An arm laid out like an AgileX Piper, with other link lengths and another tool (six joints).
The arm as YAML. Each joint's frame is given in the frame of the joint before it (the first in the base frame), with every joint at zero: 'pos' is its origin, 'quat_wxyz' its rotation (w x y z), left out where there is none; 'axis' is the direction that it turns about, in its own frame. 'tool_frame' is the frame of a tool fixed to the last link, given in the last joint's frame.
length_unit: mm
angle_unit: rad
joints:
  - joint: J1
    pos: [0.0, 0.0, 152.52]
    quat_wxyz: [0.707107, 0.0, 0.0, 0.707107]
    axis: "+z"
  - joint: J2
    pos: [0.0, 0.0, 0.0]
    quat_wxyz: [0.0, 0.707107, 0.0, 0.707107]
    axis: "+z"
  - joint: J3
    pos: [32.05, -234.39, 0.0]
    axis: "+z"
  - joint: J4
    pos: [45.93, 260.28, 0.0]
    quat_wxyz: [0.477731, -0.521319, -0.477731, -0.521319]
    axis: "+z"
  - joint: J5
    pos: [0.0, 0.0, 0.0]
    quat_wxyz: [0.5, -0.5, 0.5, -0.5]
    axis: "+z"
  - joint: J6
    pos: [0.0, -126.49, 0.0]
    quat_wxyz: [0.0, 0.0, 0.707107, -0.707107]
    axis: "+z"
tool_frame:
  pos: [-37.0, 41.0, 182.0]
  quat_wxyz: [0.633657, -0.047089, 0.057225, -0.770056]
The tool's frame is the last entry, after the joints.
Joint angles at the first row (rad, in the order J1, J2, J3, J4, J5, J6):
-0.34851, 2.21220, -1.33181, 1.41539, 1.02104, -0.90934
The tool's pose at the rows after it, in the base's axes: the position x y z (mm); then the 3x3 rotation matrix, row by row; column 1 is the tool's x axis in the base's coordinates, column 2 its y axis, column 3 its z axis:
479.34, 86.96, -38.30; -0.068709, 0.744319, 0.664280; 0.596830, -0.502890, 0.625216; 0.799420, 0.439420, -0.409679
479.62, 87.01, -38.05; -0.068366, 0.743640, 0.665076; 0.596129, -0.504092, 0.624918; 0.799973, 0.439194, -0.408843
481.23, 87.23, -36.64; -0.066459, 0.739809, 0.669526; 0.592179, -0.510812, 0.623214; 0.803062, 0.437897, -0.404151
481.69, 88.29, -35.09; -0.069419, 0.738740, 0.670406; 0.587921, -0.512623, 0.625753; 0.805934, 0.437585, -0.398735
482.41, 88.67, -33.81; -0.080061, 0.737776, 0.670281; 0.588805, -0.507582, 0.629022; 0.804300, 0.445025, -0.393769
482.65, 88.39, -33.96; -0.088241, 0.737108, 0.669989; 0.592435, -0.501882, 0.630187; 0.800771, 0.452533, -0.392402
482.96, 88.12, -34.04; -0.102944, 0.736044, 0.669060; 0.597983, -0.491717, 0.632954; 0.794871, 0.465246, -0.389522
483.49, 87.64, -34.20; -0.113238, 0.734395, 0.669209; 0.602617, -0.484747, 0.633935; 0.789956, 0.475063, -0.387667
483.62, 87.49, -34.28; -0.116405, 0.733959, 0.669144; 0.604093, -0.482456, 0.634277; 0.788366, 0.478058, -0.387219
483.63, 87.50, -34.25; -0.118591, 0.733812, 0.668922; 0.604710, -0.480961, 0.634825; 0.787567, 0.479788, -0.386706
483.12, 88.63, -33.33; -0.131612, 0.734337, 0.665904; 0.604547, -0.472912, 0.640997; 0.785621, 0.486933, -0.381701
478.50, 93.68, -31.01; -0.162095, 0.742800, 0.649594; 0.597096, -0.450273, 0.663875; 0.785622, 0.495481, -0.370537
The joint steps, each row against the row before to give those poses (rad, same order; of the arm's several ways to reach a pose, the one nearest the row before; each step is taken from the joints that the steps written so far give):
0.00145, 0.00001, -0.00004, -0.00002, -0.00952, -0.00211
0.00001, -0.00002, 0.00006, 0.00150, -0.00001, -0.00003
0.00000, 0.00002, -0.00002, 0.00821, 0.00000, 0.00000
0.00000, 0.00001, -0.00002, 0.00493, 0.00452, -0.00222
0.00000, -0.00002, -0.00198, 0.00159, 0.00415, -0.00895
0.00000, 0.00000, 0.00002, 0.00001, 0.00044, -0.00964
-0.00001, 0.00002, -0.00004, -0.00001, 0.00175, -0.01669
0.00001, -0.00002, 0.00002, 0.00065, -0.00001, -0.01266
0.00001, 0.00002, -0.00003, 0.00000, 0.00000, -0.00382
-0.00001, -0.00004, 0.00005, 0.00000, 0.00046, -0.00238
0.00001, 0.00002, -0.00004, 0.00000, 0.00697, -0.01148
-0.00002, 0.00068, 0.00000, -0.00841, 0.02660, -0.01891

